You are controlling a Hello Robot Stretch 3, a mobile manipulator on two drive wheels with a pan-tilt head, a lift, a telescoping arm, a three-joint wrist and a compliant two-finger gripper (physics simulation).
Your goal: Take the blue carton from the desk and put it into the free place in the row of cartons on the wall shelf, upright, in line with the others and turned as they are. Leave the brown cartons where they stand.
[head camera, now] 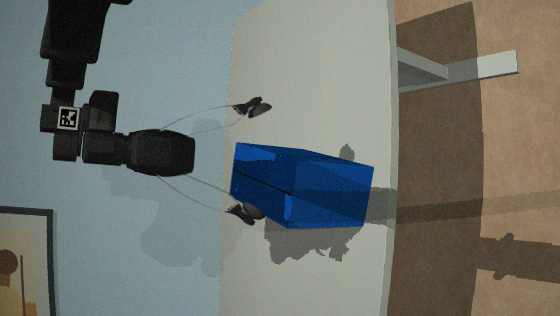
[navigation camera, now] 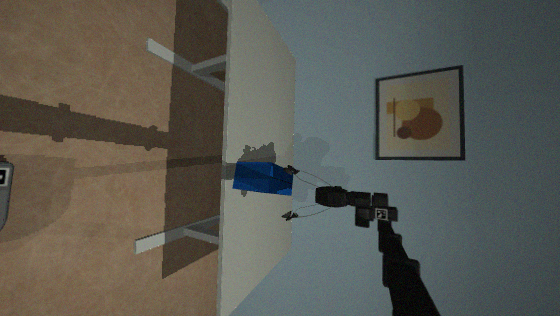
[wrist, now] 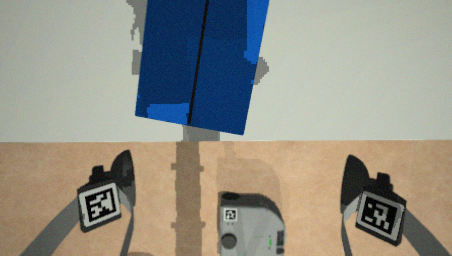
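Pixels of known places: gripper, fingertip midpoint: point(head camera: 266, 161) point(navigation camera: 282, 192) point(wrist: 236, 171); robot's base, origin of the base link: point(wrist: 230, 221).
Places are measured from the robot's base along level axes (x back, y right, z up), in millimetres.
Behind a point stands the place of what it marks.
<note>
The blue carton point(head camera: 325, 195) @(y 650, x -28, z 831 mm) point(navigation camera: 252, 175) @(y 650, x -32, z 816 mm) point(wrist: 200, 60) @(y 718, x -17, z 901 mm) stands on the pale desk point(head camera: 300, 50) @(y 926, x 328, z 720 mm) point(navigation camera: 260, 75) @(y 820, x -572, z 721 mm) point(wrist: 350, 75) @(y 720, x 221, z 721 mm), with a black line along its top face. My gripper point(head camera: 250, 160) @(y 624, x 22, z 969 mm) point(navigation camera: 290, 193) @(y 624, x 22, z 969 mm) point(wrist: 236, 171) @(y 624, x 22, z 969 mm) points down with its two fingers wide apart and holds nothing. It is above the desk, near the carton. In the wrist view the carton lies beyond the fingertips, a little left of the middle between them, turned slightly, and its far end is cut off. The wall shelf and the brown cartons do not show.
A framed picture point(head camera: 50, 250) @(y 1353, x -279, z 1310 mm) point(navigation camera: 377, 120) @(y 1349, x -413, z 1313 mm) hangs on the blue wall point(head camera: 165, 50) @(y 1393, x 401, z 958 mm) point(navigation camera: 510, 150) @(y 1378, x -208, z 1938 mm) behind the desk. Desk legs point(head camera: 497, 65) point(navigation camera: 150, 242) stand on the brown floor point(head camera: 520, 150) @(y 646, x 127, z 0 mm) point(navigation camera: 100, 250) @(y 486, x 397, z 0 mm) point(wrist: 315, 200) @(y 140, x 444, z 0 mm). My base point(wrist: 255, 225) @(y 82, x 119, z 160 mm) point(navigation camera: 4, 200) @(y 159, x 80, z 160 mm) is on the floor before the desk.
</note>
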